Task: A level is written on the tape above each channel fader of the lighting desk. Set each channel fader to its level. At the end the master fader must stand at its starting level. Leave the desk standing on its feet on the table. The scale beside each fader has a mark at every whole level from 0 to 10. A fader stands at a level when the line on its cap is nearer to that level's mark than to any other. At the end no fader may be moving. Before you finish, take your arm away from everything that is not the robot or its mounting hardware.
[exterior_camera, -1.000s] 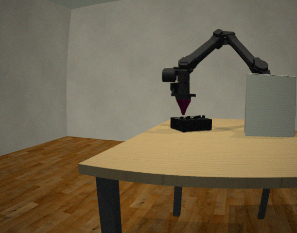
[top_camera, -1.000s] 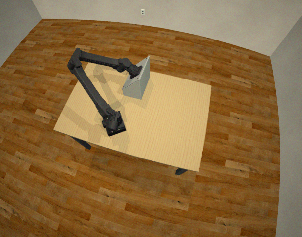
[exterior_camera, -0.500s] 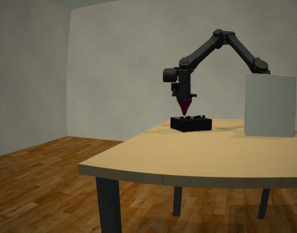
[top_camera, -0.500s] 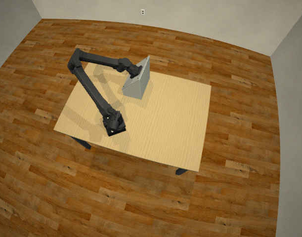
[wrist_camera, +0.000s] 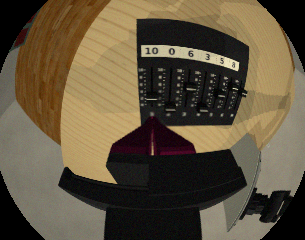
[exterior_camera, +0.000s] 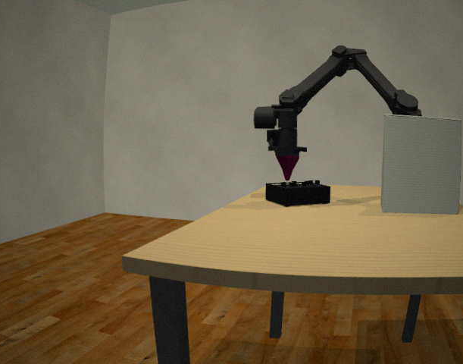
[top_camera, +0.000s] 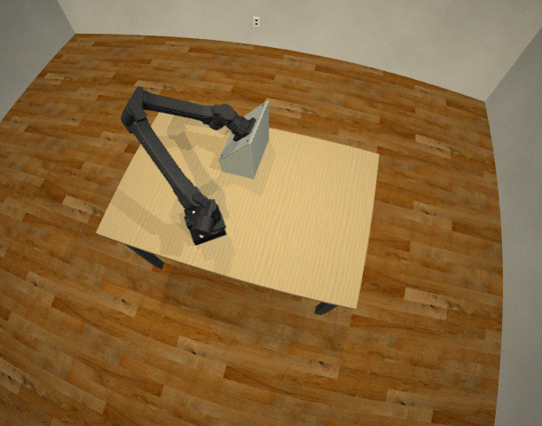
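My hand is 20 mm to the left of the fader cap, 20 mm short of it and 20 mm above it. Round my hand: master cap: 120 mm to the right, 80 mm behind, 20 mm below.
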